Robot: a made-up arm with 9 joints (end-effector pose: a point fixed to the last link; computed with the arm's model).
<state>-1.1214 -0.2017 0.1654 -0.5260 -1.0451 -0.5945 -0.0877 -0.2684 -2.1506</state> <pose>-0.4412 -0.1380 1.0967 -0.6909 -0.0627 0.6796 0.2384</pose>
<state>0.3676 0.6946 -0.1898 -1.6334 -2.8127 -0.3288 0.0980 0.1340 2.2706</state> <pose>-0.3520 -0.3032 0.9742 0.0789 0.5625 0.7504 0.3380</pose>
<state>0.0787 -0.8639 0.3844 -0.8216 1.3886 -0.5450 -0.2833 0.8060 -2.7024</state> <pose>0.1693 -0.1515 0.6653 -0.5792 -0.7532 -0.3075 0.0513</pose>
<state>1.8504 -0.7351 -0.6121 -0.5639 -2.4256 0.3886 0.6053 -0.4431 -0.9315</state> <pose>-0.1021 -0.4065 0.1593 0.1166 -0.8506 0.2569 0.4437</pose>
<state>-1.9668 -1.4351 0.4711 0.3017 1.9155 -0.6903 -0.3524 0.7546 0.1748</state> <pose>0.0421 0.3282 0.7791 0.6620 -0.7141 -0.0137 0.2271</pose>
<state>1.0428 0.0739 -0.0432 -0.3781 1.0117 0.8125 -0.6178 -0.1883 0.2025</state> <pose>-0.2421 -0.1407 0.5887 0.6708 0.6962 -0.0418 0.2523</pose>
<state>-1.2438 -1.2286 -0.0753 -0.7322 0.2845 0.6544 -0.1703 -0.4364 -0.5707</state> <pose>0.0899 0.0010 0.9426 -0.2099 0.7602 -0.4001 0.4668</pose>
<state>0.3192 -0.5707 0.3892 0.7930 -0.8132 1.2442 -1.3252 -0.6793 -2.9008</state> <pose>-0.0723 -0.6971 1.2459 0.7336 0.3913 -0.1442 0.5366</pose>
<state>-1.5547 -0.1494 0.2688 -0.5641 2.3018 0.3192 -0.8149 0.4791 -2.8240</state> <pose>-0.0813 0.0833 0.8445 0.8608 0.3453 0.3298 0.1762</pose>
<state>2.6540 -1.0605 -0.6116 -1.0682 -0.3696 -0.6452 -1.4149 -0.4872 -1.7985</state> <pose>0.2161 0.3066 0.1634 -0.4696 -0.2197 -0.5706 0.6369</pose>
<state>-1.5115 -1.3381 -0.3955 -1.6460 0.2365 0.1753 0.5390 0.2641 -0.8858</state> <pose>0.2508 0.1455 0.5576 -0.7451 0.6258 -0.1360 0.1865</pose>
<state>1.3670 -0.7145 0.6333 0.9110 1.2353 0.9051 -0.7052 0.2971 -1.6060</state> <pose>0.0015 -0.3798 0.2001 -0.3931 -0.8604 0.1764 0.2720</pose>
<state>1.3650 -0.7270 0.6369 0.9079 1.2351 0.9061 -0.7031 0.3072 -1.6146</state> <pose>0.0071 -0.3777 0.2007 -0.3913 -0.8626 0.1779 0.2667</pose>
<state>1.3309 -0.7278 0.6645 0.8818 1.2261 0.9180 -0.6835 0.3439 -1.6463</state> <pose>0.0041 -0.3734 0.2089 -0.3838 -0.8629 0.1956 0.2643</pose>
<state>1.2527 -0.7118 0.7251 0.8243 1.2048 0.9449 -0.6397 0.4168 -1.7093</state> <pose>-0.0123 -0.3653 0.2280 -0.3694 -0.8590 0.2351 0.2653</pose>
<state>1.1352 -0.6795 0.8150 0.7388 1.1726 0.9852 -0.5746 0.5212 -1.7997</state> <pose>-0.0437 -0.3524 0.2582 -0.3516 -0.8477 0.2926 0.2688</pose>
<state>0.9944 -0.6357 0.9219 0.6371 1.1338 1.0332 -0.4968 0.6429 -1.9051</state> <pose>-0.0864 -0.3334 0.2975 -0.3355 -0.8278 0.3575 0.2728</pose>
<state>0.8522 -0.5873 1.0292 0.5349 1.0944 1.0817 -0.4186 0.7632 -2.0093</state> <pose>-0.1317 -0.3086 0.3406 -0.3255 -0.8019 0.4180 0.2762</pose>
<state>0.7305 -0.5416 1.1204 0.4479 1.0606 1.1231 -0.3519 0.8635 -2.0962</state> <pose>-0.1702 -0.2814 0.3794 -0.3224 -0.7757 0.4652 0.2793</pose>
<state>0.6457 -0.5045 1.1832 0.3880 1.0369 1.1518 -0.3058 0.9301 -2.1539</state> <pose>-0.1966 -0.2585 0.4072 -0.3240 -0.7550 0.4949 0.2829</pose>
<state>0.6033 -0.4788 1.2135 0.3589 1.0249 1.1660 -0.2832 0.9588 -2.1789</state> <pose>-0.2110 -0.2456 0.4216 -0.3272 -0.7430 0.5078 0.2882</pose>
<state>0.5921 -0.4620 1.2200 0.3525 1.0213 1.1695 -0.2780 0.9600 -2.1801</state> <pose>-0.2175 -0.2417 0.4263 -0.3305 -0.7380 0.5093 0.2946</pose>
